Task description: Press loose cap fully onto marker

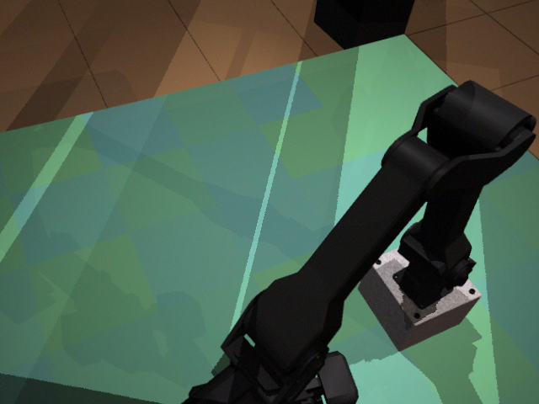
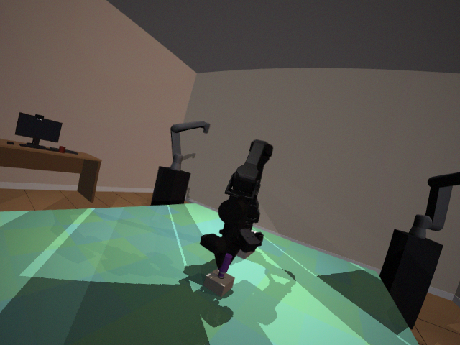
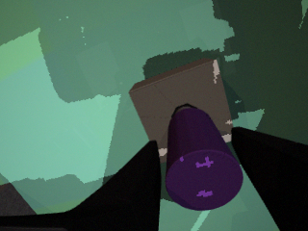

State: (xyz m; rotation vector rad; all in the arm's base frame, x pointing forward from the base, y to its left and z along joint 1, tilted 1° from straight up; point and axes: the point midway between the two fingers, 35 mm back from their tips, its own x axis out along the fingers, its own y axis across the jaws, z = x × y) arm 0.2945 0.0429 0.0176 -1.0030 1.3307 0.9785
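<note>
My gripper tip is now 1 cm below the purple cap.
</note>
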